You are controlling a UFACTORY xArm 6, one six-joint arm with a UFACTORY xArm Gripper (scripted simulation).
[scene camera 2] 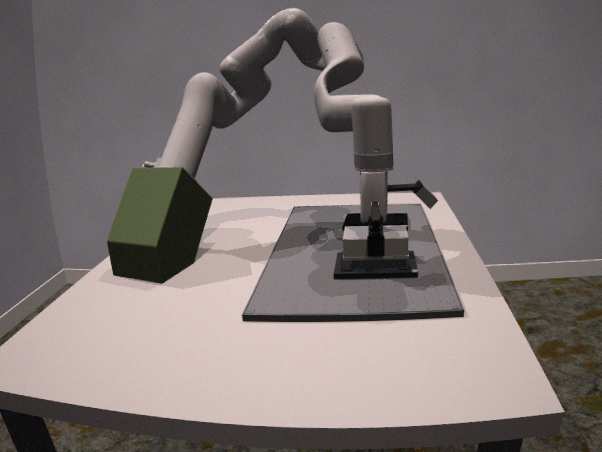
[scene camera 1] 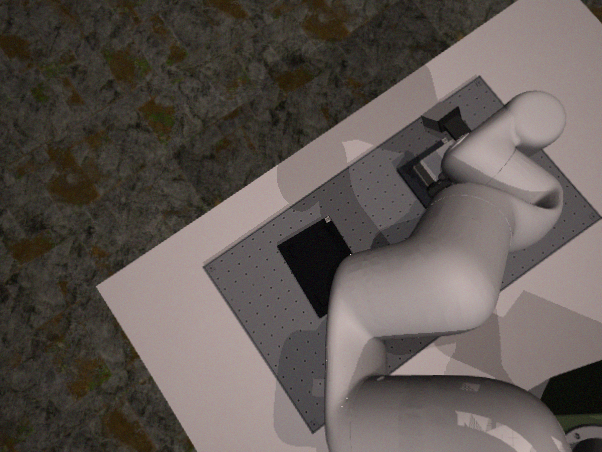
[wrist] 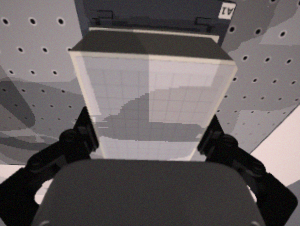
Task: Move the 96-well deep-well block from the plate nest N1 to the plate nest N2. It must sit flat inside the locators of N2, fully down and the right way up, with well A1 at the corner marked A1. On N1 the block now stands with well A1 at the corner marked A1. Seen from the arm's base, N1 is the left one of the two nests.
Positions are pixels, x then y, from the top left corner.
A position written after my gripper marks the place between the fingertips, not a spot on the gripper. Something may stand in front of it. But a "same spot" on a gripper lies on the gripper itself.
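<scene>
Deep-well block: visible in scene camera 2 [355, 247], in scene camera 1 and in the wrist view. On the deep-well block, [scene camera 1: 428, 169] and [wrist: 88, 90] are the same spot. My gripper: visible in scene camera 2 [375, 248], in scene camera 1 and in the wrist view. On my gripper, [wrist: 73, 144] and [scene camera 1: 436, 184] are the same spot.
</scene>
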